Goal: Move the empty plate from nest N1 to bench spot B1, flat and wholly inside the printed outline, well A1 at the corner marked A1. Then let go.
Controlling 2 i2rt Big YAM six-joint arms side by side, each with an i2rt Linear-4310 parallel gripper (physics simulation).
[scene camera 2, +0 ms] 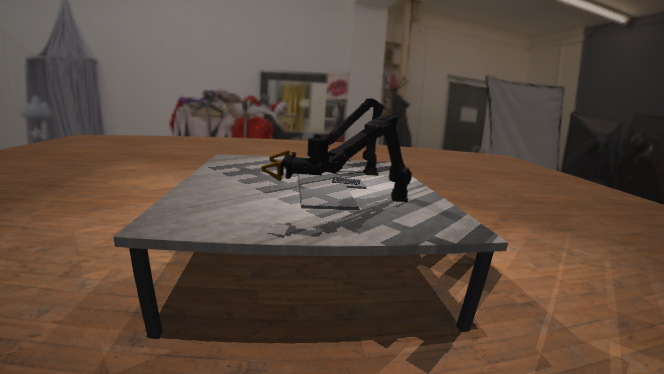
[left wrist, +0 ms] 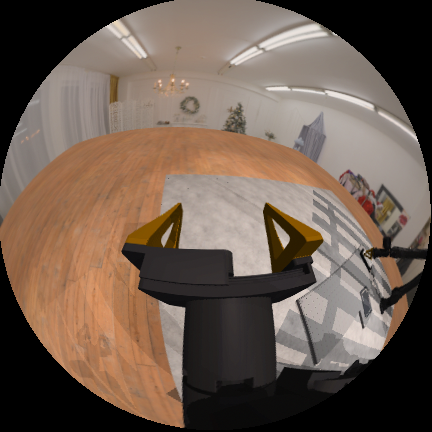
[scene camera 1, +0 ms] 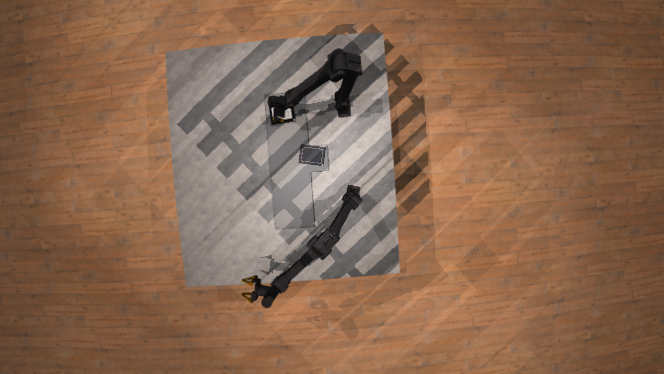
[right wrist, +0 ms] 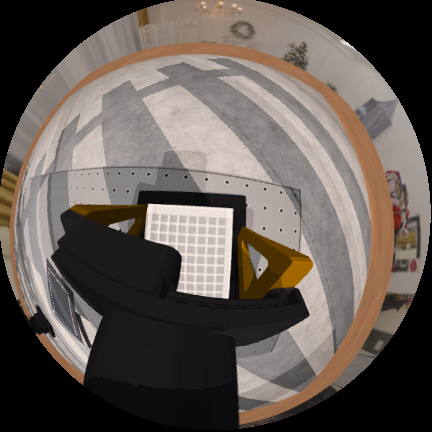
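Where they show: left gripper, fingertip midpoint: [scene camera 2: 265,163] [left wrist: 223,206] [scene camera 1: 241,287]; right gripper, fingertip midpoint: [left wrist: 364,252] [scene camera 1: 274,113] [right wrist: 192,221]; left arm's base, link origin: [scene camera 2: 399,198] [scene camera 1: 352,194]; right arm's base, link origin: [scene camera 2: 370,173] [scene camera 1: 343,108].
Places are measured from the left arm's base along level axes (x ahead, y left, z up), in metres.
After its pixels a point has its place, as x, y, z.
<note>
The empty white plate [right wrist: 205,250] @(0.596, -0.458, 0.039) sits in the black nest [right wrist: 192,197] @(0.640, -0.426, 0.025), partly hidden by the gripper body in the right wrist view. My right gripper [right wrist: 192,221] @(0.617, -0.437, 0.031) [scene camera 1: 281,116] @(0.617, -0.437, 0.031) is open above the plate, one finger on each side of it. The plate's height in the nest and its A1 corner cannot be made out. The dark pad [scene camera 1: 312,155] @(0.317, -0.210, 0.014) [right wrist: 64,300] @(0.355, -0.237, 0.015) with a pale printed outline lies apart from the nest, lower and to the right in scene camera 1. My left gripper [left wrist: 223,206] @(0.555, 0.629, 0.260) [scene camera 1: 243,289] @(0.555, 0.629, 0.260) [scene camera 2: 275,160] @(0.555, 0.629, 0.260) is open and empty, raised at the table's lower edge in scene camera 1.
A thin grey perforated board [scene camera 1: 290,175] @(0.439, -0.049, 0.013) [scene camera 2: 325,195] @(0.395, 0.146, 0.015) [right wrist: 280,205] @(0.678, -0.530, 0.013) lies on the grey table [scene camera 1: 215,225] @(0.903, 0.394, 0.000) [scene camera 2: 200,220] @(0.836, 0.630, 0.000) under the nest. The left arm [scene camera 1: 322,243] @(0.149, 0.229, 0.436) stretches from its base, right of the board, to the table's lower edge in scene camera 1. Striped shadows cross the table.
</note>
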